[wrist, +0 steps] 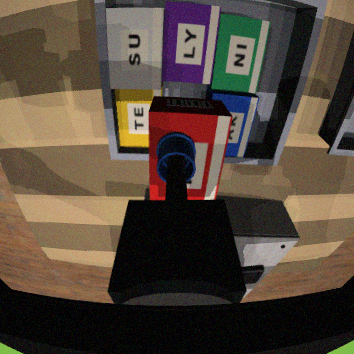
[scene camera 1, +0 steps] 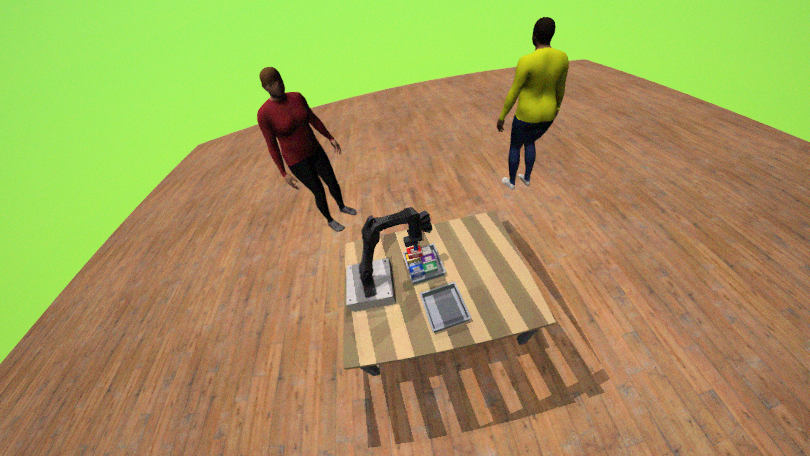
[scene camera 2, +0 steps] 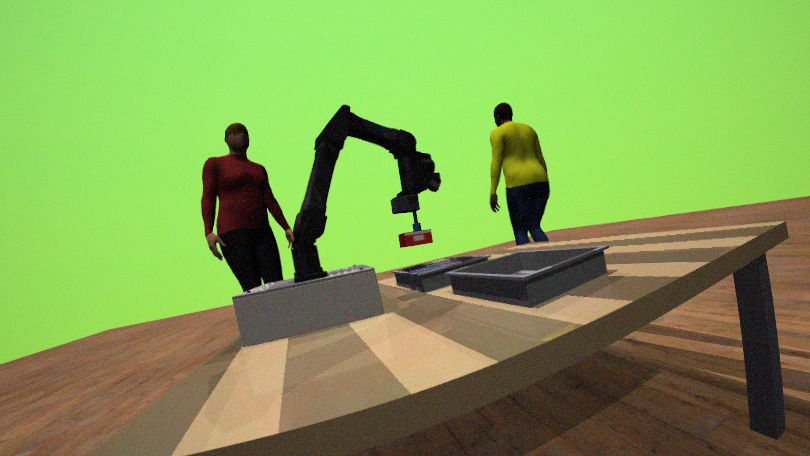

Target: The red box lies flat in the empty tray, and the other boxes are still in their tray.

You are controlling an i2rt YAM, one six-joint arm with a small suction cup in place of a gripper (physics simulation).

A tray [scene camera 2: 528, 278] rests on the table. I also see my suction cup [scene camera 2: 406, 201] and a tray [scene camera 2: 424, 282].
My suction cup shows as well in the wrist view [wrist: 175, 142].
